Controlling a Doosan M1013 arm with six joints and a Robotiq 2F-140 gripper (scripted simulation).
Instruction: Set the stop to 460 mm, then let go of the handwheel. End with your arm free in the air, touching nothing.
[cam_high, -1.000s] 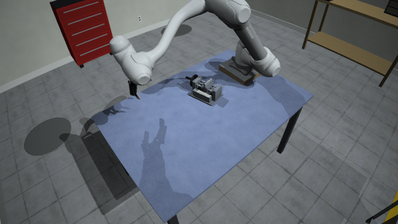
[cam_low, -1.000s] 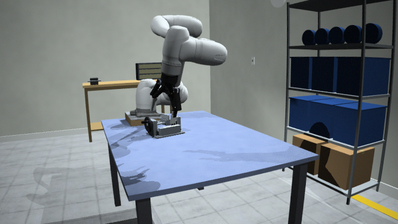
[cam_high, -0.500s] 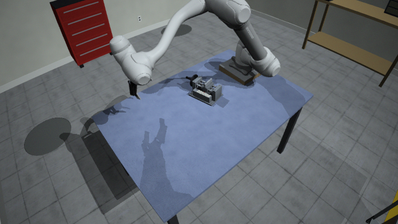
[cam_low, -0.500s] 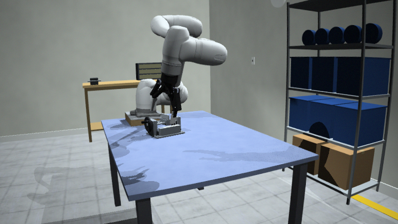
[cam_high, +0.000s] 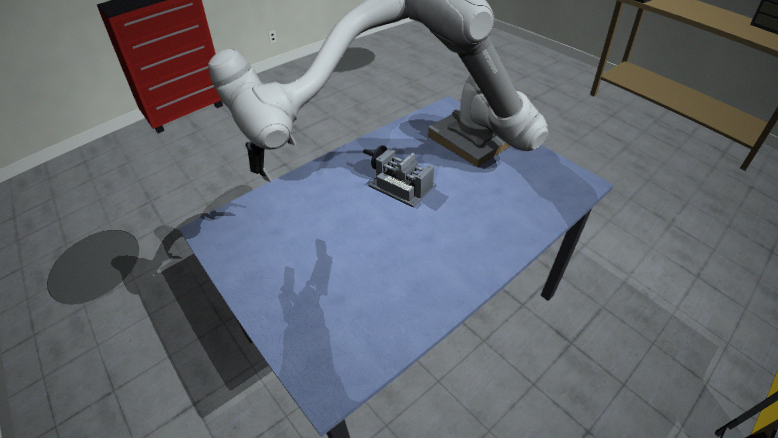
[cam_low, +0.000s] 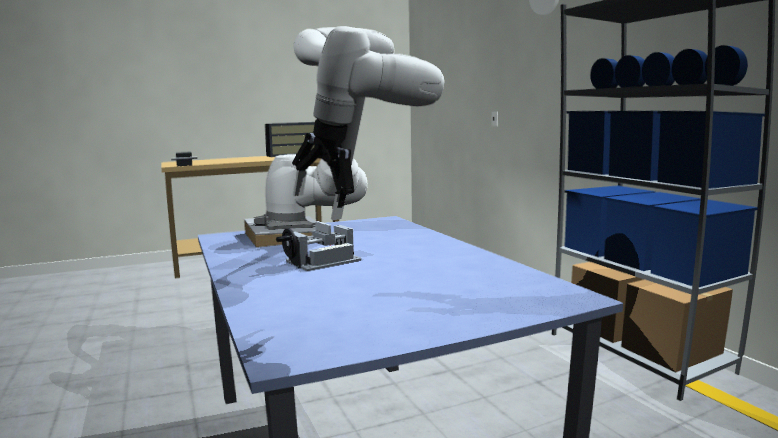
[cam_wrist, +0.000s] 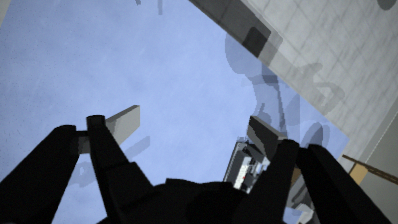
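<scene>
My gripper is now 360 mm past the black handwheel, 10 mm to the right of it and 160 mm above it. Also, from my hand: grey stop block 400 mm behind, 150 mm to the left, 170 mm below.
</scene>
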